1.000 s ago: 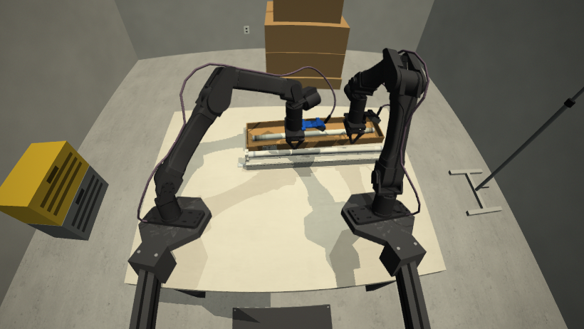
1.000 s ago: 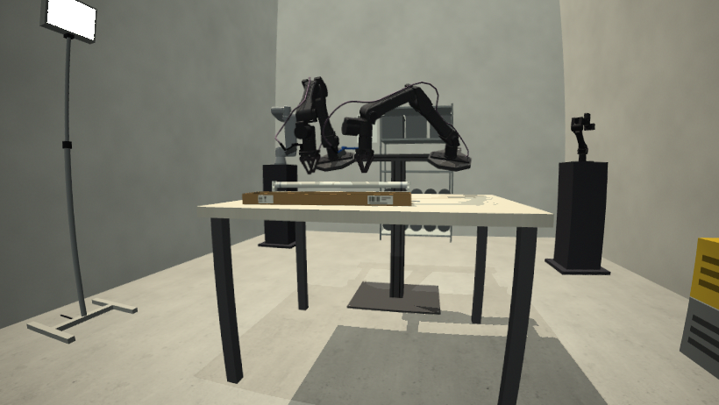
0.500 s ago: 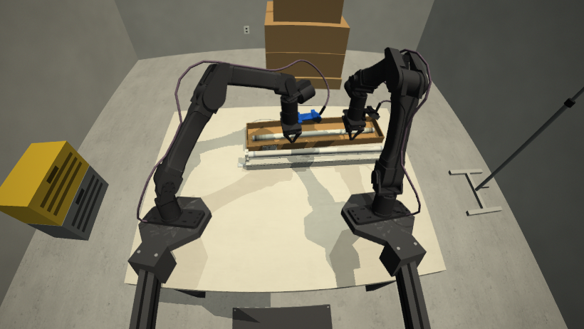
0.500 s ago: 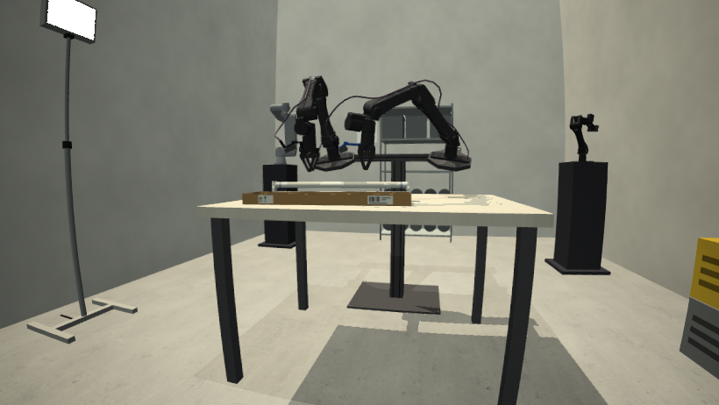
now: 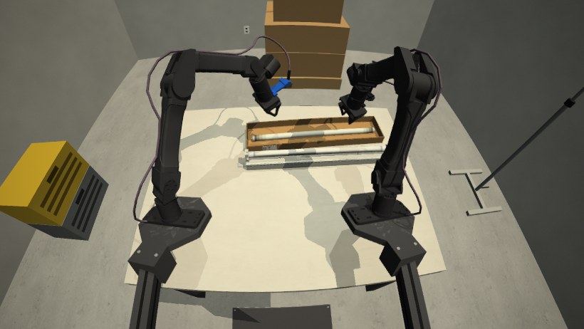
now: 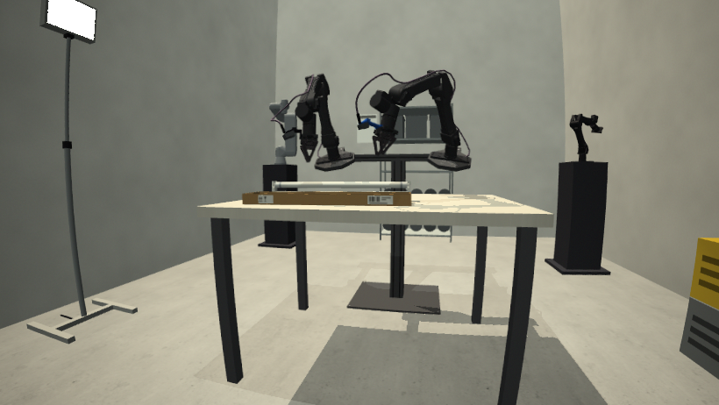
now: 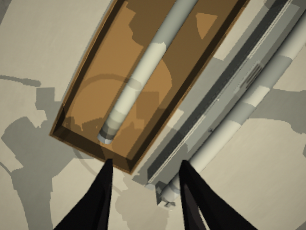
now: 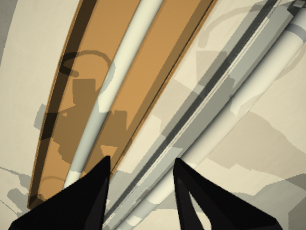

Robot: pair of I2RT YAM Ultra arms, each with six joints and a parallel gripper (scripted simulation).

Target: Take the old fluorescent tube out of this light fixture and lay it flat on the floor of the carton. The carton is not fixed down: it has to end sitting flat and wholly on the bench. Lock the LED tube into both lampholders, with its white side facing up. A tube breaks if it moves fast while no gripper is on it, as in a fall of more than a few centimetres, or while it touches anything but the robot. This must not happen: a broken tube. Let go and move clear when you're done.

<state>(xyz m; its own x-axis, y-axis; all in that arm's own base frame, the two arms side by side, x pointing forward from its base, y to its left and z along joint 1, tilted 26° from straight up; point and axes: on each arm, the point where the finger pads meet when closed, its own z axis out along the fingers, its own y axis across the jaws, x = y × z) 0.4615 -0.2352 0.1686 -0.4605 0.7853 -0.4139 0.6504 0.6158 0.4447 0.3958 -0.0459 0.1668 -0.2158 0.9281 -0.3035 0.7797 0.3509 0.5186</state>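
My right hand is 80 mm past the white light fixture, 100 mm to the right of it and 120 mm above it. Also, from my right hand: old fluorescent tube (70 mm ahead, 100 mm to the left, 160 mm below); then LED tube (80 mm behind, 110 mm to the left, 110 mm below); then brown carton (70 mm ahead, 100 mm to the left, 160 mm below).
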